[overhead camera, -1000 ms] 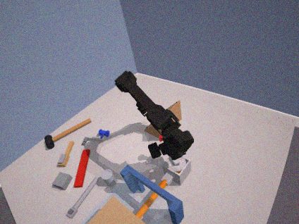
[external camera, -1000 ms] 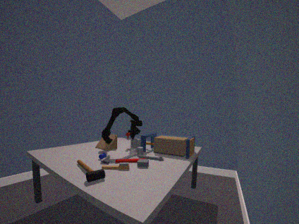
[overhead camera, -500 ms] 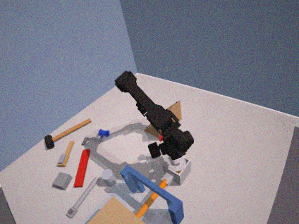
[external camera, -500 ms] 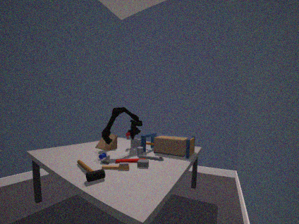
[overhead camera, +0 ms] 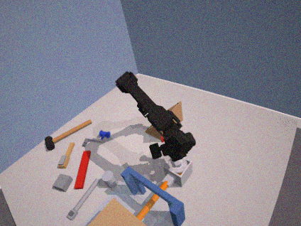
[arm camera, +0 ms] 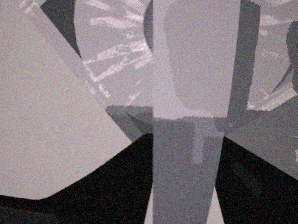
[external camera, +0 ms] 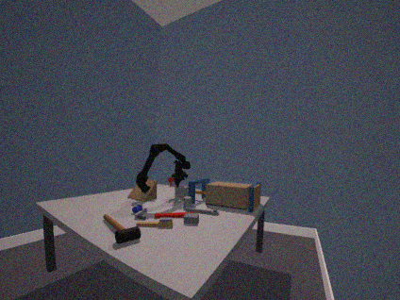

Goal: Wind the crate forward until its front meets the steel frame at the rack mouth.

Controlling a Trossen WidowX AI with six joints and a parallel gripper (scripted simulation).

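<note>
My gripper tip is now 10 mm past the winch handle, 10 mm to the left of it and 20 mm below it. Also, from my gripper tip: red knob 20 mm behind, 50 mm to the right, 50 mm above; then grey winch 10 mm ahead, 30 mm to the left, 60 mm below; then blue steel frame 180 mm ahead, 60 mm to the left, 20 mm above.
</note>
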